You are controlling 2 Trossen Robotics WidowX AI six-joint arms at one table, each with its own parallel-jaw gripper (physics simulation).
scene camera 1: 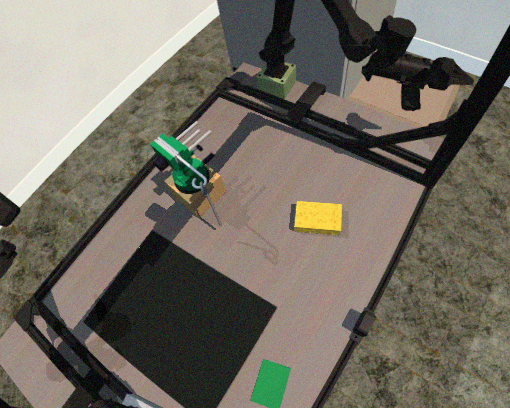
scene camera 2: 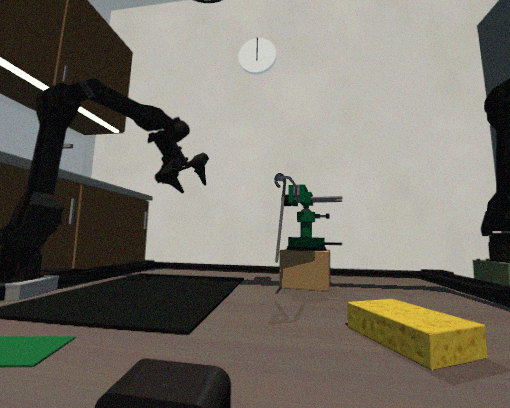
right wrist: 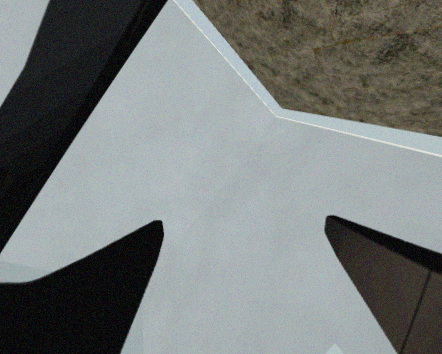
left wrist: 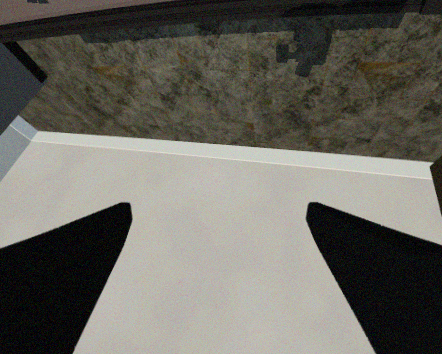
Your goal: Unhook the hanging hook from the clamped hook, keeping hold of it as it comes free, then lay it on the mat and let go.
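Pixels of known places: left gripper, fingertip midpoint: (scene camera 2: pixel 194 189) (left wrist: pixel 220 211); right gripper, fingertip midpoint: (scene camera 1: pixel 462 81) (right wrist: pixel 243 225); left arm's base, link origin: (scene camera 2: pixel 14 278); right arm's base, link origin: (scene camera 1: pixel 276 70) (scene camera 2: pixel 509 261).
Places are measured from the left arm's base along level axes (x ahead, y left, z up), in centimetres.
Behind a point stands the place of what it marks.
Observation:
The hanging hook (scene camera 1: pixel 212 208) {y -0.5, x 49.2, z 11.6 cm} (scene camera 2: pixel 281 220) {y -0.7, x 49.6, z 12.1 cm} is a thin grey rod that hangs steeply from the curled end of the clamped hook (scene camera 1: pixel 191 163) (scene camera 2: pixel 292 182). The clamped hook sticks out from the jaws of a green vise (scene camera 1: pixel 186 181) {y 10.3, x 55.3, z 8.9 cm} (scene camera 2: pixel 306 230) {y 9.7, x 57.7, z 10.5 cm}. The black mat (scene camera 1: pixel 185 320) {y -0.3, x 24.8, z -2.1 cm} (scene camera 2: pixel 140 300) {y -6.0, x 25.1, z -2.1 cm} lies flat on the table. My left gripper (scene camera 2: pixel 193 188) {y 37.2, x 26.4, z 24.7 cm} (left wrist: pixel 220 211) {y 37.2, x 26.4, z 24.7 cm} is open and empty, high above the mat's side of the table and apart from the hooks. My right gripper (scene camera 1: pixel 441 94) (right wrist: pixel 243 225) {y -47.2, x 90.0, z 24.1 cm} is open and empty, raised at the upper right in scene camera 1, far from the hooks.
The vise stands on a wooden block (scene camera 2: pixel 305 270) {y 5.8, x 56.3, z 1.6 cm}. A yellow sponge (scene camera 1: pixel 318 217) {y -23.0, x 59.2, z 0.5 cm} (scene camera 2: pixel 415 327) {y -27.7, x 57.2, z 0.5 cm} lies on the table right of the vise. A green rectangle (scene camera 1: pixel 270 383) {y -24.0, x 19.0, z -2.4 cm} (scene camera 2: pixel 32 351) {y -24.6, x 21.6, z -2.4 cm} lies beside the mat. Black frame rails edge the table, with a slanted post at the upper right in scene camera 1.

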